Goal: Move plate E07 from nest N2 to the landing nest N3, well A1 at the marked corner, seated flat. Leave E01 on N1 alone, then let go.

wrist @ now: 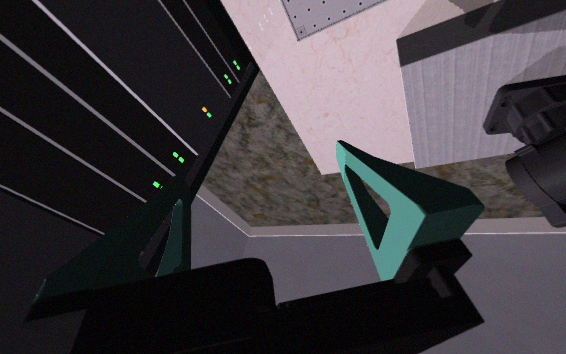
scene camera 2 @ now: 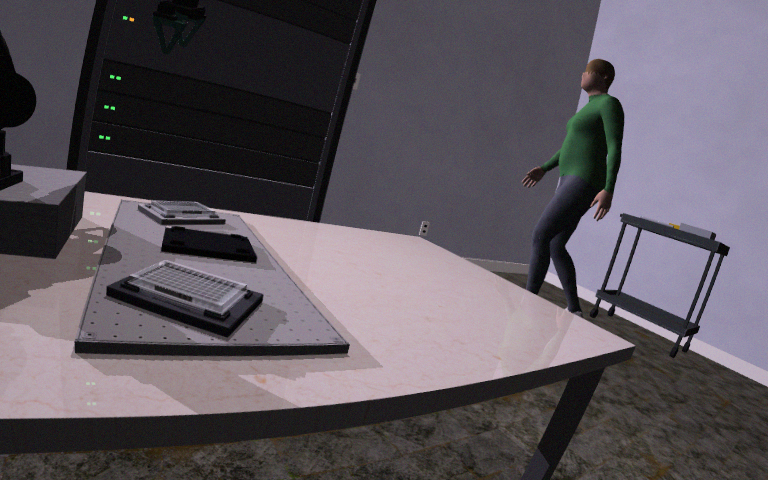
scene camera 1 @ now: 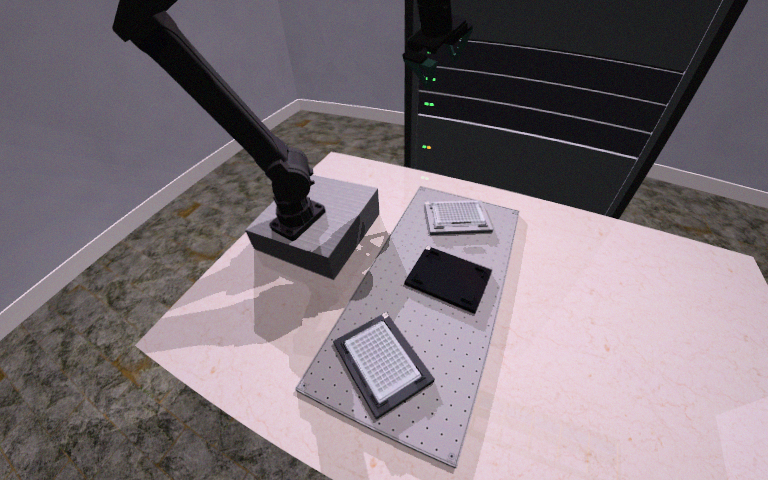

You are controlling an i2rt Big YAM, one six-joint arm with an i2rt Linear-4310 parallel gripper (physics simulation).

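One clear-white well plate (scene camera 1: 382,361) (scene camera 2: 186,285) lies on the near dark nest (scene camera 1: 360,380) (scene camera 2: 226,325). Another well plate (scene camera 1: 458,212) (scene camera 2: 180,207) lies on the far light-grey nest (scene camera 1: 461,230). Between them stands a black nest (scene camera 1: 447,278) (scene camera 2: 206,243) with no plate on it and a small white mark at one corner. Plate and nest labels cannot be read. My gripper (scene camera 1: 440,62) (scene camera 2: 175,48) (wrist: 260,164), with green fingers, is open and empty, high above and beyond the far nest, near the rack. No plate shows in the wrist view.
The nests stand on a perforated board (scene camera 1: 453,362) (scene camera 2: 305,333) (wrist: 325,10). The arm's base is on a grey block (scene camera 1: 351,209) (scene camera 2: 33,226) (wrist: 450,110) beside it. A dark server rack (scene camera 1: 509,135) (scene camera 2: 209,169) stands behind the table. A person (scene camera 2: 589,141) and a cart (scene camera 2: 668,233) are off to the right.
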